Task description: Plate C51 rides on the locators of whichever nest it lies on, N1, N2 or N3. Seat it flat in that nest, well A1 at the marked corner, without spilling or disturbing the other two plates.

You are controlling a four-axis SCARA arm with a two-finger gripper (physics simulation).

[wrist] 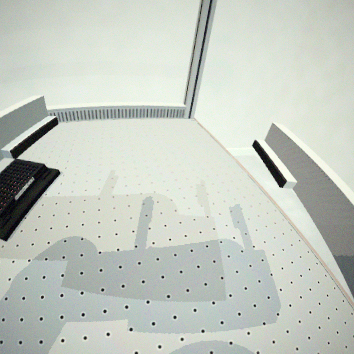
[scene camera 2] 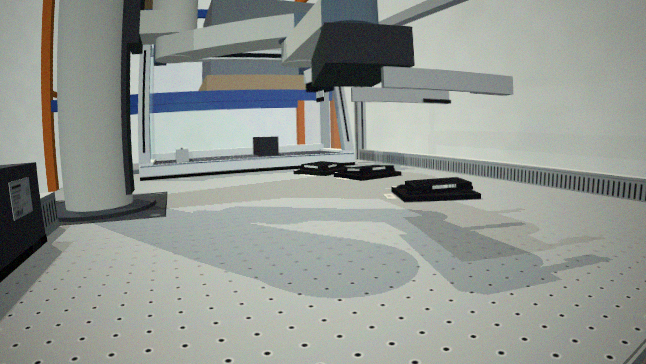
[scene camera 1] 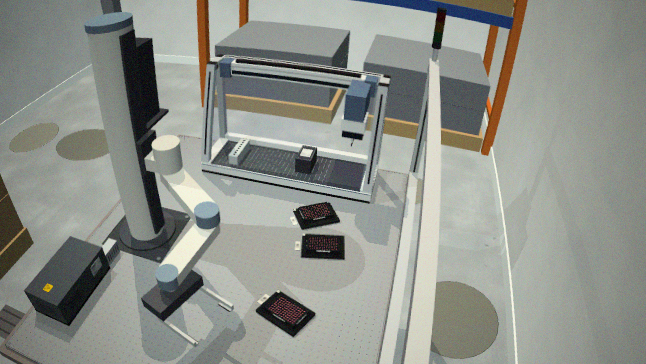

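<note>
Three dark plates with reddish wells lie on black nests: a back one, a middle one and a front one. The labels are too small to read, so I cannot tell which is C51, nor which nest is N1, N2 or N3. Whether any plate sits tilted, and where the A1 corners are, is too fine to tell. My gripper is open, with nothing between its widely spread fingers. It hangs above the table, to the left of the front plate in the first scene view.
A gantry frame with a dark block and a pale rack stands behind the plates. A dark control box stands left of the arm's column. A long rail runs along the right side. Small white tags lie beside the nests.
</note>
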